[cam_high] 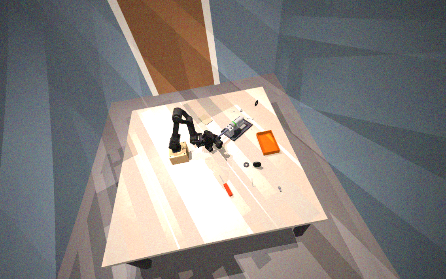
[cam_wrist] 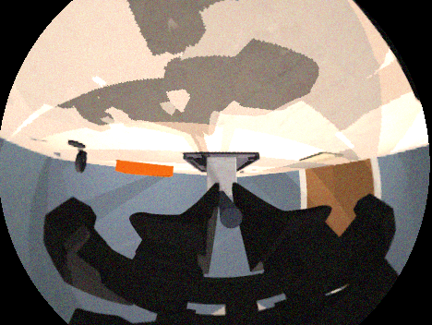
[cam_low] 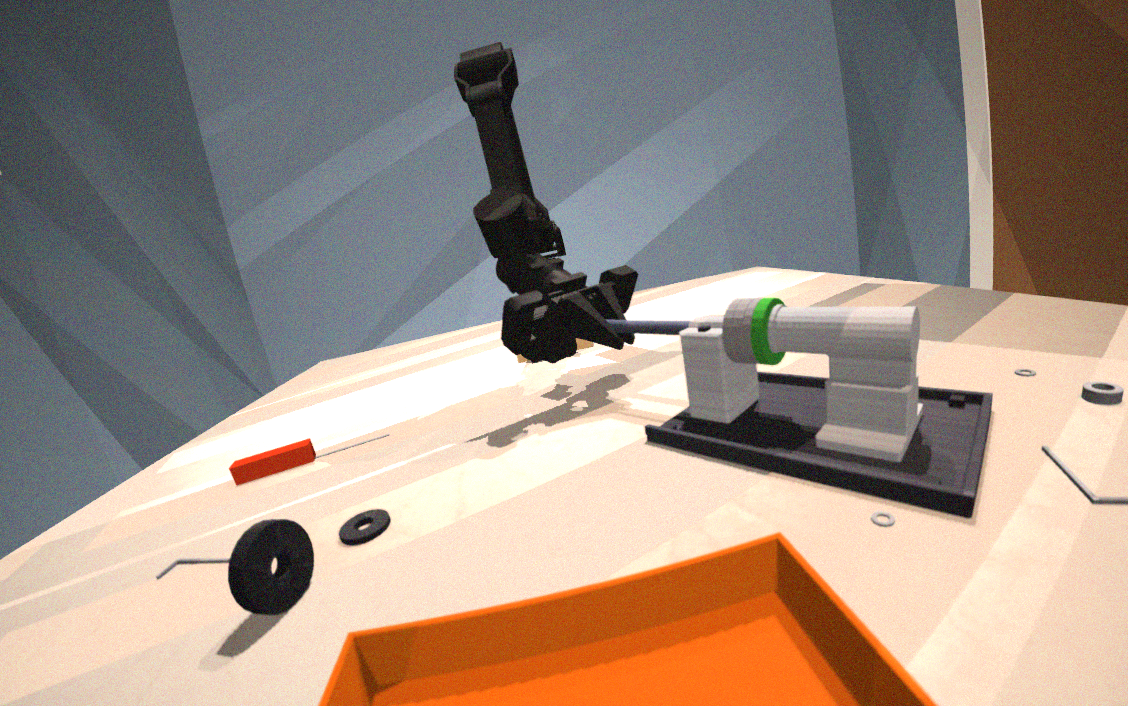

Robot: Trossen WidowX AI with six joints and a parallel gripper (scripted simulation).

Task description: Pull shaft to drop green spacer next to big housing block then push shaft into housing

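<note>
Now: gripper tip 5 cm short of the shaft, 3 cm to the right of it and 2 cm below it. Also, from my gripper tip: grey spacer (12 cm ahead, 8 cm to the left, 2 cm above); green spacer (13 cm ahead, 9 cm to the left, 2 cm above); black wheel (21 cm ahead, 29 cm to the right, 3 cm below).
</note>
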